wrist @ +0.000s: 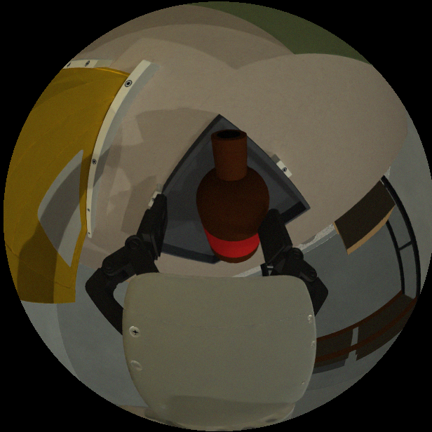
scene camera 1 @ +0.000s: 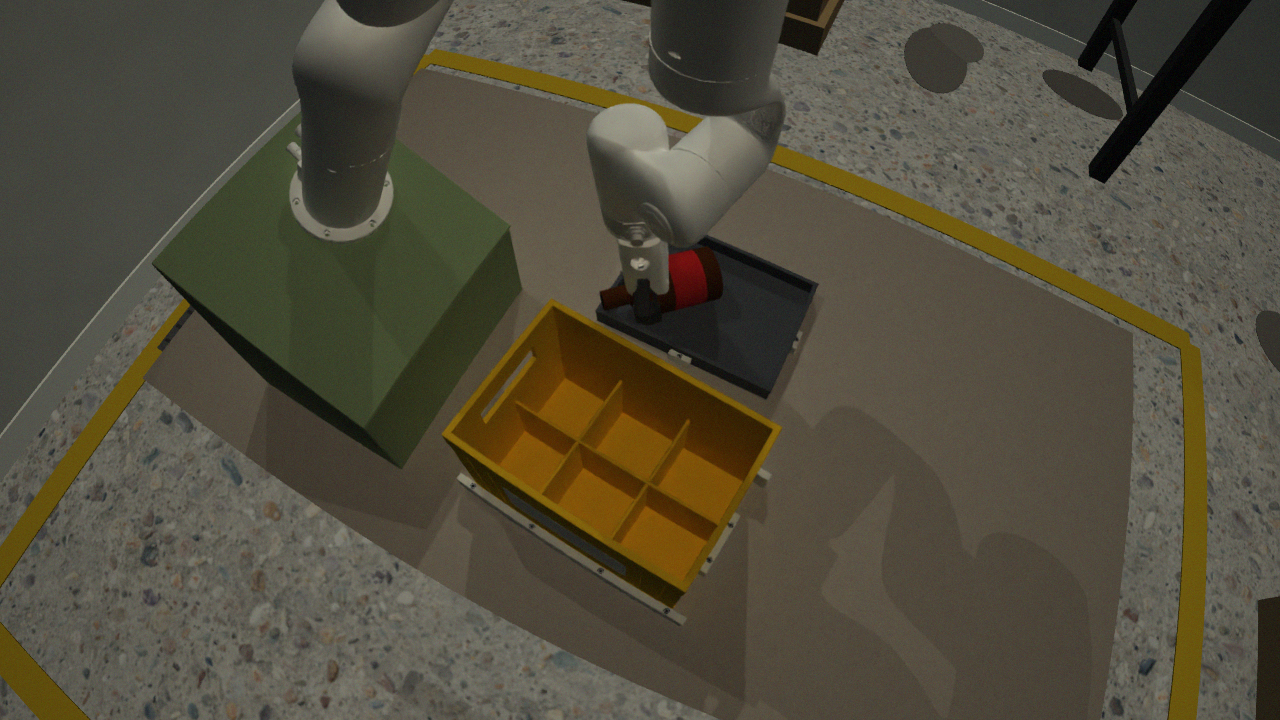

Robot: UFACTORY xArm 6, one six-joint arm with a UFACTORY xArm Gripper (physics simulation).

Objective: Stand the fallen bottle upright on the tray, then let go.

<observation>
In view: the gripper [scene camera 1: 648, 288] and a brown bottle [scene camera 1: 695, 277].
The brown bottle is seen too in the wrist view [wrist: 232, 199].
</observation>
